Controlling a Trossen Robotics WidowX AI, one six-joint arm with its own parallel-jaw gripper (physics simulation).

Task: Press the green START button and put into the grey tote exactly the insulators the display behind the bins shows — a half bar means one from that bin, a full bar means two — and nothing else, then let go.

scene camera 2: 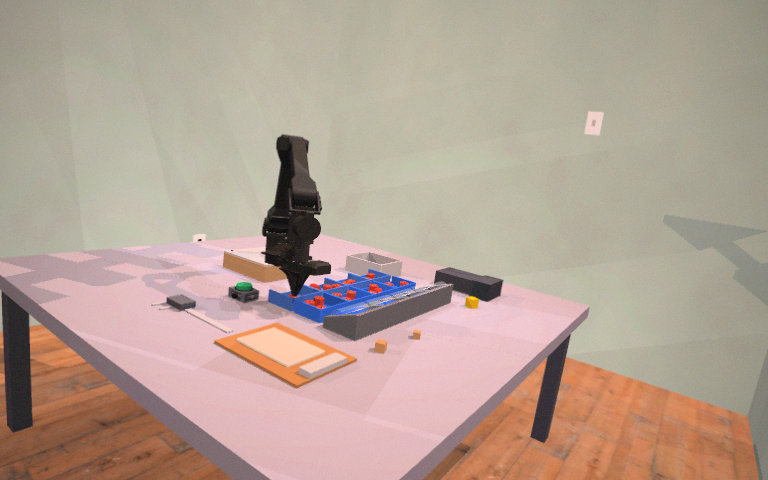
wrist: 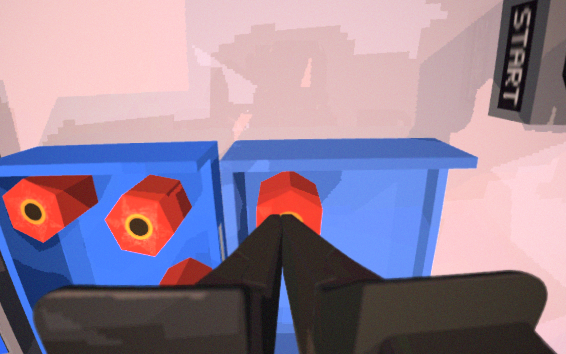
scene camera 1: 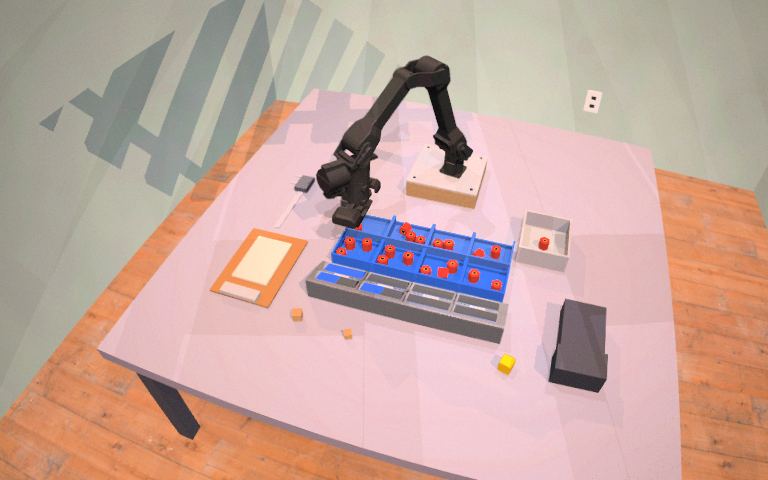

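Note:
My gripper (scene camera 2: 296,291) (wrist: 280,225) is shut with nothing between its fingertips, above a red insulator (scene camera 1: 359,227) (wrist: 289,190) in the end rear bin nearest the START button. In scene camera 1 its fingertips are hidden. The blue bins (scene camera 1: 492,293) (scene camera 2: 310,311) (wrist: 350,154) form two rows, with more red insulators. The display (scene camera 1: 407,308) (scene camera 2: 407,314) shows, in its leftmost panel, a full bar above a half bar; the second panel has a half bar in its lower row. The grey tote (scene camera 1: 540,261) (scene camera 2: 358,264) holds one red insulator (scene camera 1: 543,243). The green START button (scene camera 2: 244,286) stands beside the bins.
A black block (scene camera 1: 580,342) (scene camera 2: 470,284) and a yellow cube (scene camera 1: 506,363) (scene camera 2: 471,302) lie past the display. An orange board (scene camera 1: 218,285) (scene camera 2: 226,342), two small orange cubes (scene camera 1: 297,314) (scene camera 1: 347,333) and a grey device (scene camera 1: 304,183) (scene camera 2: 181,302) also lie on the table.

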